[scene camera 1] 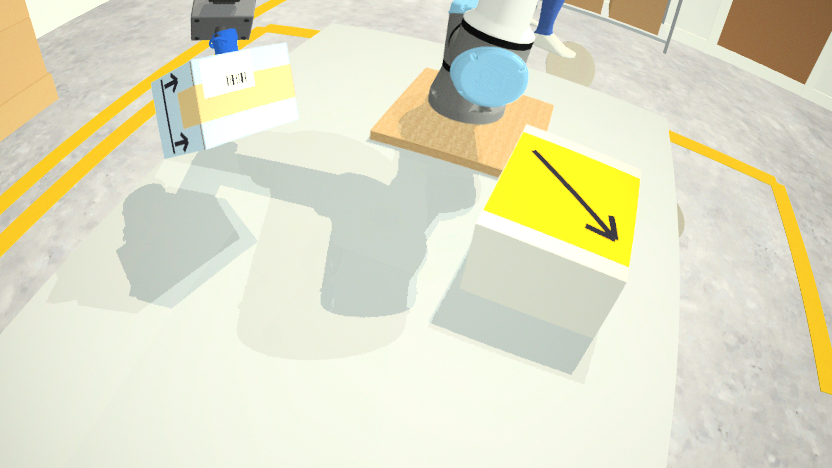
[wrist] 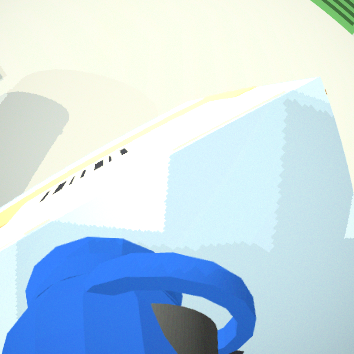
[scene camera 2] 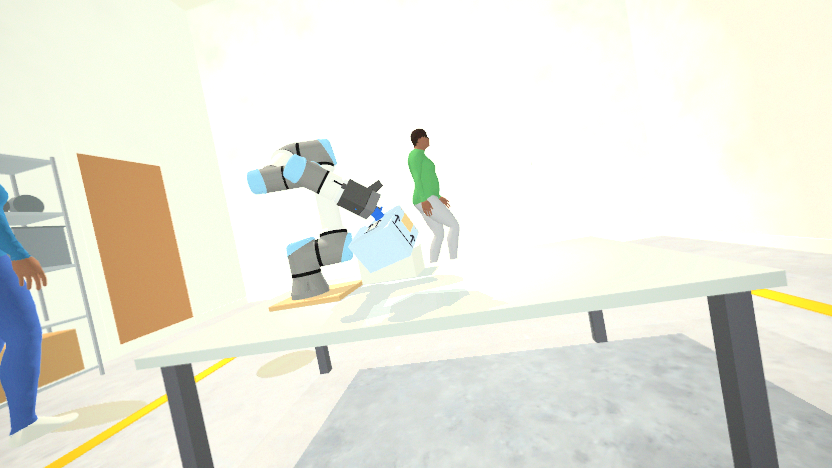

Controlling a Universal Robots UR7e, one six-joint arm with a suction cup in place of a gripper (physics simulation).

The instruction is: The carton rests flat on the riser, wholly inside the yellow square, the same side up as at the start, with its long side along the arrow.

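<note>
The carton [scene camera 1: 250, 125] [scene camera 2: 381, 250] [wrist: 225, 200] is light blue with a tan band, a white barcode label and black arrows on an end face. It hangs tilted in the air above the table, left of the riser in scene camera 1. My gripper [scene camera 1: 225, 50] [scene camera 2: 378, 214] [wrist: 100, 280], a blue suction cup, is on the carton's upper face and holds it. The white riser [scene camera 1: 544, 279] [scene camera 2: 404, 271] stands on the table, apart from the carton in scene camera 1. Its top bears the yellow square [scene camera 1: 523, 186] with a black arrow [scene camera 1: 573, 193]. In scene camera 2 the carton hides much of the riser.
The arm's base stands on a wooden board [scene camera 1: 401, 125] [scene camera 2: 343, 295] beside the riser, on the pale table [scene camera 1: 349, 407] [scene camera 2: 640, 273]. A person in green [scene camera 2: 424, 174] stands behind the table. A person in blue [scene camera 2: 17, 325] and a shelf unit [scene camera 2: 78, 279] are at the left.
</note>
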